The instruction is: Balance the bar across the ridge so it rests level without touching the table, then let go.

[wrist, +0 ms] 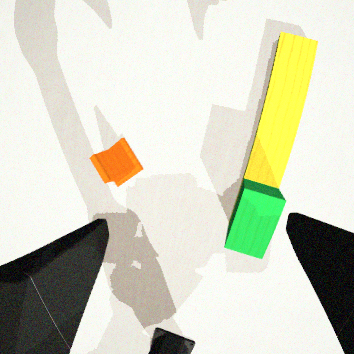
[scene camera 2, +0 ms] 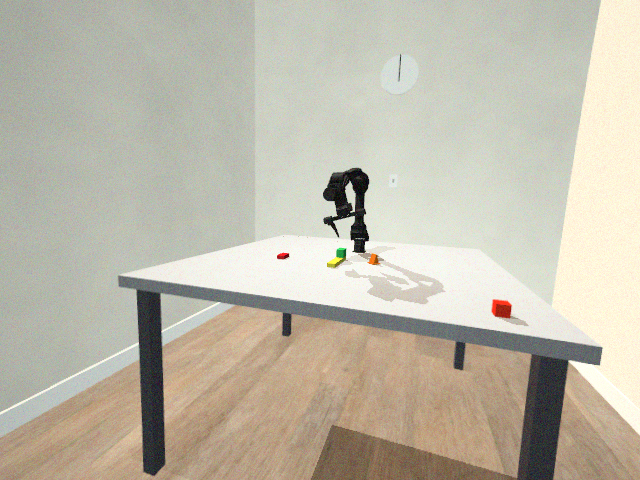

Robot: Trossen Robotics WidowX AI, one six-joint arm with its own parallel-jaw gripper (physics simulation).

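Places are measured from the arm's base along level axes (x ahead, y left, z up), in centimetres.
Pixels of known places: gripper, fingertip midpoint: (wrist: 198, 225) (scene camera 2: 349, 235); arm's base, link origin: (wrist: 171, 344) (scene camera 2: 359, 251).
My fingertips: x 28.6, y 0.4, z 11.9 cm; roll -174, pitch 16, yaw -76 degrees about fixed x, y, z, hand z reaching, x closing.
Ahead of a thing's pixels: the offset from my fingertips to its top centre. Level surfaces: height alone.
The yellow bar (scene camera 2: 334, 262) (wrist: 284, 110) lies flat on the white table, with a green block {dx -2.1, dy -3.7, dz -6.7 cm} (scene camera 2: 341, 252) (wrist: 256, 220) at one end, rising above the bar. The orange ridge {dx -1.6, dy +11.3, dz -8.1 cm} (scene camera 2: 373, 259) (wrist: 117, 162) stands on the table apart from the bar, to the right of it in the scene view and left of it in the wrist view. My gripper (scene camera 2: 347, 233) (wrist: 198, 225) is open and empty, above the table. In the wrist view the green block shows between the fingers, close to the right fingertip, and the ridge lies beyond the left fingertip.
A small flat red block {dx +5.0, dy -29.4, dz -10.3 cm} (scene camera 2: 282, 255) lies left of the bar on the table {dz -11.9 cm} (scene camera 2: 222, 279). A red cube {dx +45.4, dy +49.6, dz -8.7 cm} (scene camera 2: 501, 308) stands near the front right corner. The arm's base (scene camera 2: 359, 243) stands behind the bar and ridge. Arm shadows fall around the ridge.
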